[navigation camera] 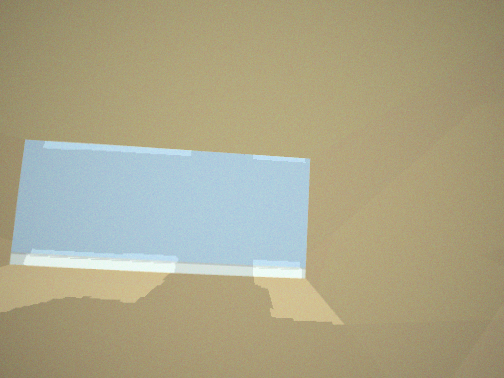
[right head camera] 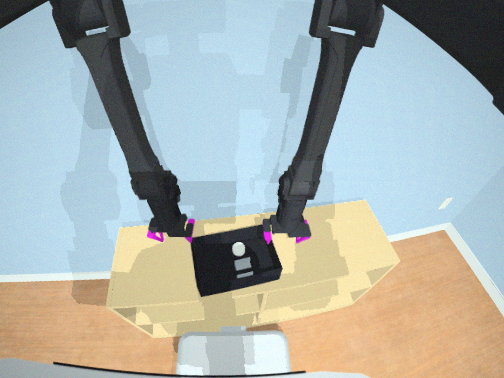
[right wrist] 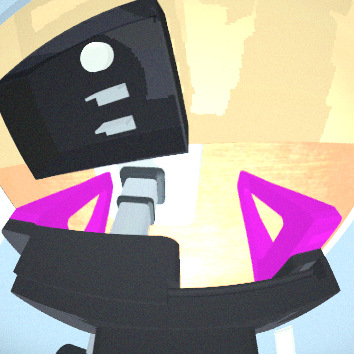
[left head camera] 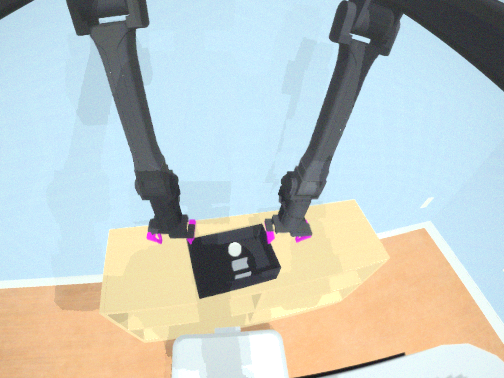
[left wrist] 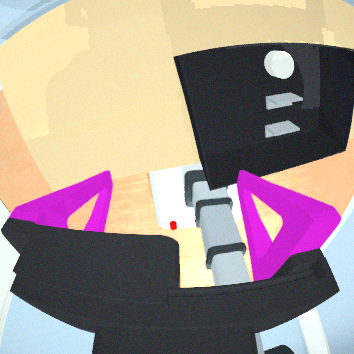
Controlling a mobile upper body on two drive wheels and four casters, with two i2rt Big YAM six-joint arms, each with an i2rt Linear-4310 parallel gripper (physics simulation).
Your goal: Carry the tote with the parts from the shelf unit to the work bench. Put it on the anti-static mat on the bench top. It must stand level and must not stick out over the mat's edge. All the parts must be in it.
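Places are measured from the left arm's base along level axes (x ahead, y left, z up), in metres.
Pixels of known places: left gripper, fingertip midpoint: (right head camera: pixel 177 240) (left head camera: pixel 176 242) (left wrist: pixel 174 177); right gripper, fingertip midpoint: (right head camera: pixel 282 242) (right wrist: pixel 174 178) (left head camera: pixel 282 241).
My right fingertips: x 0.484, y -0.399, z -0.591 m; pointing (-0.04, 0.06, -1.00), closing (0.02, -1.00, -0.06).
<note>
Behind a point stands the place of what it marks.
A black open tote (left head camera: pixel 215 277) @(x 0.459, y -0.180, z -0.797 m) (right head camera: pixel 215 277) @(x 0.455, y -0.170, z -0.797 m) (left wrist: pixel 230 110) @(x 0.476, y -0.176, z -0.797 m) (right wrist: pixel 45 125) @(x 0.451, y -0.106, z -0.795 m) stands on the top of the pale wooden shelf unit (left head camera: pixel 345 230) @(x 0.645, y -0.785, z -0.800 m) (right head camera: pixel 352 227) @(x 0.669, y -0.785, z -0.800 m) (left wrist: pixel 115 100) @(x 0.506, y 0.026, z -0.800 m) (right wrist: pixel 280 90) @(x 0.528, y -0.573, z -0.800 m). In it lie a white round part (left head camera: pixel 234 249) @(x 0.566, y -0.257, z -0.773 m) (right head camera: pixel 238 249) @(x 0.564, y -0.259, z -0.773 m) (left wrist: pixel 280 64) @(x 0.572, y -0.255, z -0.773 m) (right wrist: pixel 97 57) @(x 0.570, y -0.267, z -0.773 m) and two grey parts, one (left head camera: pixel 240 264) @(x 0.508, y -0.278, z -0.791 m) (left wrist: pixel 282 101) @(x 0.509, y -0.258, z -0.757 m) (right wrist: pixel 112 94) @(x 0.502, y -0.280, z -0.792 m) beside the other (left head camera: pixel 243 275) @(x 0.450, y -0.282, z -0.765 m) (left wrist: pixel 281 129) @(x 0.452, y -0.273, z -0.765 m) (right wrist: pixel 120 125) @(x 0.457, y -0.302, z -0.757 m). My left gripper (left head camera: pixel 174 241) @(x 0.491, y -0.061, z -0.589 m) (right head camera: pixel 174 240) @(x 0.491, y -0.061, z -0.589 m) (left wrist: pixel 174 177) @(x 0.491, y -0.061, z -0.589 m) is open and empty at the tote's upper left corner in the head views. My right gripper (left head camera: pixel 285 240) @(x 0.484, y -0.399, z -0.591 m) (right head camera: pixel 284 241) @(x 0.484, y -0.399, z -0.591 m) (right wrist: pixel 174 178) @(x 0.484, y -0.399, z -0.591 m) is open and empty at its upper right corner. Bench and mat do not show.
A light blue wall (left head camera: pixel 225 100) @(x 0.787, y -0.216, z -0.264 m) (right head camera: pixel 210 100) @(x 0.783, y -0.175, z -0.258 m) rises behind the shelf unit. My white base (left head camera: pixel 230 355) @(x 0.213, y -0.229, z -1.150 m) (right head camera: pixel 232 355) @(x 0.208, y -0.222, z -1.150 m) is close to its open side. The navigation camera shows tan panels (navigation camera: pixel 400 150) @(x 0.513, y -0.337, z -1.129 m) around an opening, with blue wall (navigation camera: pixel 160 205) @(x 0.761, y 0.014, z -1.202 m) beyond.
</note>
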